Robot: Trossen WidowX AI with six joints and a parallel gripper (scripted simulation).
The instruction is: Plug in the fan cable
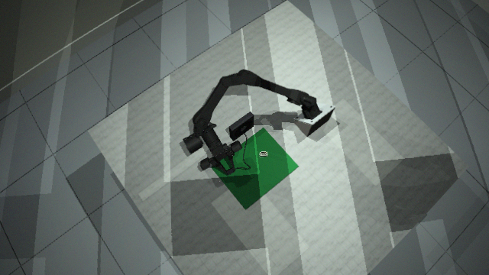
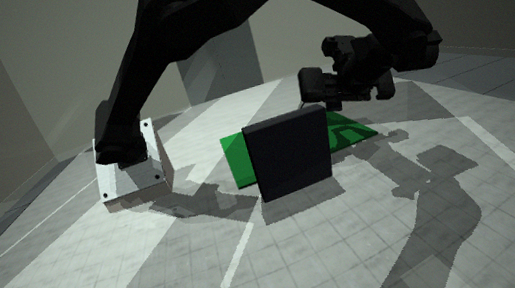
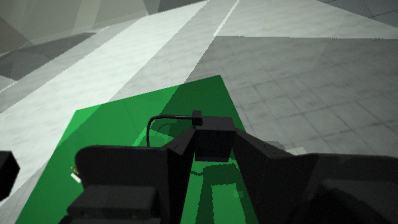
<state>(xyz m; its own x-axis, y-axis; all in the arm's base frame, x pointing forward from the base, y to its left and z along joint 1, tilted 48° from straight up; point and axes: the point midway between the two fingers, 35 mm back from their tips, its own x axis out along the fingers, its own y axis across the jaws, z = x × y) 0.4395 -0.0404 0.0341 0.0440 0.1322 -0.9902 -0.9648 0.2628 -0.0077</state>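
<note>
The green board lies 110 mm behind my gripper tip, 80 mm below it and 30 mm to the left of it. Round my gripper tip: black fan (170 mm behind, 130 mm to the right, 10 mm below); then white four-pin fan header (170 mm behind, 70 mm below, 10 mm to the left); then black plug (10 mm to the right, 10 mm below).
</note>
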